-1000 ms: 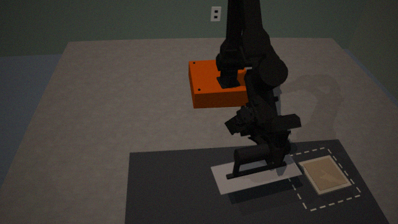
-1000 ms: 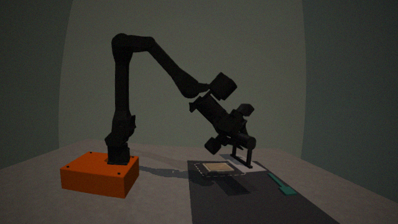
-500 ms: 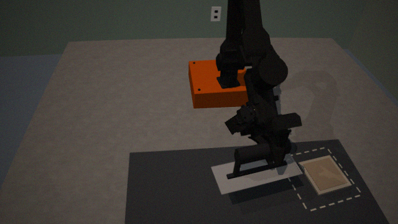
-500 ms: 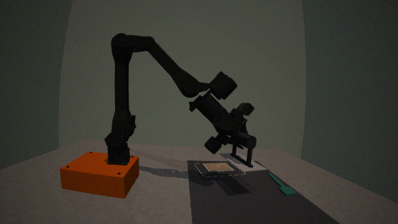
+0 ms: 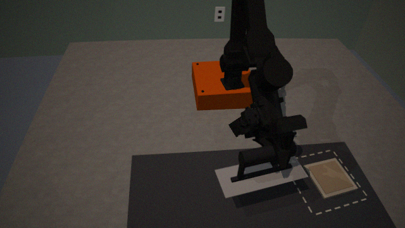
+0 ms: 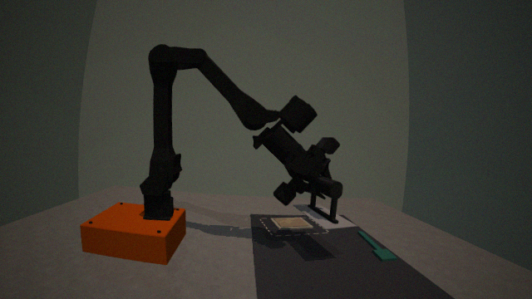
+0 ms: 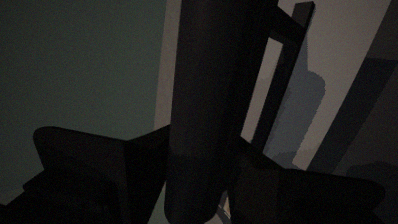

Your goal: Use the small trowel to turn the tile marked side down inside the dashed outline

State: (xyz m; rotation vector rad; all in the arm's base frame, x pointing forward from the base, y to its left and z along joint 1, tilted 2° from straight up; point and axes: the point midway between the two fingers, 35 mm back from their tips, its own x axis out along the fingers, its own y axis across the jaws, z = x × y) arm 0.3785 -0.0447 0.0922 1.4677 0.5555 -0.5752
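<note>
My gripper tip is 30 mm past the trowel and 10 mm above it. From my gripper tip the other things lie so: tile (200 mm to the left, 140 mm below, 20 mm behind); then flat teal strip (140 mm below, 130 mm ahead, 60 mm to the right); then dark mat (160 mm below, 10 mm to the right, 10 mm behind).
</note>
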